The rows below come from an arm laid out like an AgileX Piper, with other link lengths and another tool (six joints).
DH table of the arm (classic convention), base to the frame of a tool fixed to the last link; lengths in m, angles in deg. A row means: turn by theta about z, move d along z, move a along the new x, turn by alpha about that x. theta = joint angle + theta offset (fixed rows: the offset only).
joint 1: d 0.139; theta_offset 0; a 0; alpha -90
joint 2: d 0; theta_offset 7.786; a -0.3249; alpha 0
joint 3: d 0; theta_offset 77.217; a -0.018; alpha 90
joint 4: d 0.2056; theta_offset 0; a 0; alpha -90
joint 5: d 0; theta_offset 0; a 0; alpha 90
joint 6: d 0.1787; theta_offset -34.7; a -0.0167; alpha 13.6
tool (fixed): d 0.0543; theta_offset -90; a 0; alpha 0
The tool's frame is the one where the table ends.
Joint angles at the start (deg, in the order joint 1, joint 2, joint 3, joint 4, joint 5, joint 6):
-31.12 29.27 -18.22 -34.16 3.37 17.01
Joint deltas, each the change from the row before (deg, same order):
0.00 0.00 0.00 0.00 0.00 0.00
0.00 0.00 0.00 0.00 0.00 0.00
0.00 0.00 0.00 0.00 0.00 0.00
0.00 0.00 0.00 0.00 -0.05 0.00
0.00 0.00 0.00 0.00 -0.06 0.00
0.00 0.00 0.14 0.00 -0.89 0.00
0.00 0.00 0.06 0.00 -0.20 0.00
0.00 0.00 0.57 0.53 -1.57 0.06
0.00 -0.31 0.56 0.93 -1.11 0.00
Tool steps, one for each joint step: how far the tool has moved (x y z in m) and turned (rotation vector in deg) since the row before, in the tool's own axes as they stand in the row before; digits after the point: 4 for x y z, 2 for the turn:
0.0000 0.0000 0.0000 0.00 0.00 0.00
0.0000 0.0000 0.0000 0.00 0.00 0.00
0.0000 0.0000 0.0000 0.00 0.00 0.00
0.0001 -0.0002 0.0000 0.05 0.02 0.01
0.0001 -0.0002 0.0000 0.06 0.02 0.01
0.0003 -0.0028 -0.0001 0.74 0.16 0.18
-0.0001 -0.0005 0.0000 0.15 0.01 0.03
-0.0013 -0.0032 -0.0005 0.98 0.02 0.84
-0.0007 -0.0019 -0.0013 0.66 0.14 1.12

